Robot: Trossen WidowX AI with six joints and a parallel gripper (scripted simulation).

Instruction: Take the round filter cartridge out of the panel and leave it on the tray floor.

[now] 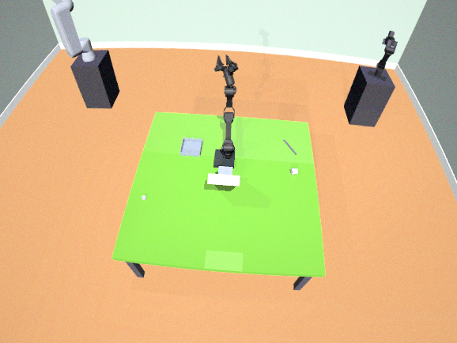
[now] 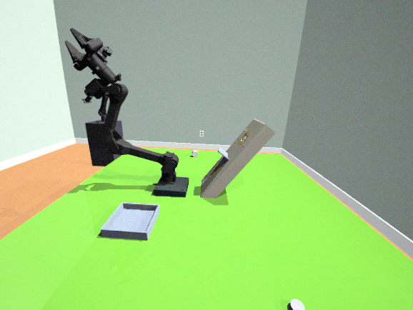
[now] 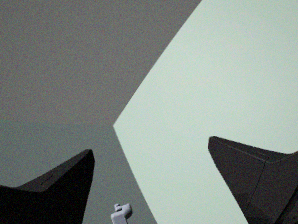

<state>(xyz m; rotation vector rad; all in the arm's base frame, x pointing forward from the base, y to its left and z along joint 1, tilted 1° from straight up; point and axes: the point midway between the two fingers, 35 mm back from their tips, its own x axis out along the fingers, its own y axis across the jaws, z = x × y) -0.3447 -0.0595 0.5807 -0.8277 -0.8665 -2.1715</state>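
My gripper tip is 72 cm short of the round filter cartridge, 39 cm above it and 7 cm to the right of it. Also, from my gripper tip: service panel (67 cm ahead, 46 cm below, 7 cm to the left); then grey tray (64 cm below, 28 cm ahead, 21 cm to the right); then small white cube (62 cm below, 56 cm to the left, 46 cm ahead).
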